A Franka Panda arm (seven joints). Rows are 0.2 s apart.
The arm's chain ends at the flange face. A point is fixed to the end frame.
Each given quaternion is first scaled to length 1.
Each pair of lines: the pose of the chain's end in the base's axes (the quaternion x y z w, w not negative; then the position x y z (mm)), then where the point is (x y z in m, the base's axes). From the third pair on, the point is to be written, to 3 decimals.
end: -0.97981 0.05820 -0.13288 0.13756 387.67 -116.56 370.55
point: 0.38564 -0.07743 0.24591
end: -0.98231 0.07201 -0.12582 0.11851 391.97 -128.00 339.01
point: 0.38848 -0.09299 0.21319
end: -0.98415 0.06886 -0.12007 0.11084 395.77 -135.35 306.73
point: 0.391 -0.102 0.180
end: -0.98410 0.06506 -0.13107 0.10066 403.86 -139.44 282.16
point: 0.401 -0.109 0.155
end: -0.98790 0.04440 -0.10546 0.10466 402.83 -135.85 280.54
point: 0.393 -0.105 0.154
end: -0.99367 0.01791 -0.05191 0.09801 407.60 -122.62 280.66
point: 0.383 -0.095 0.155
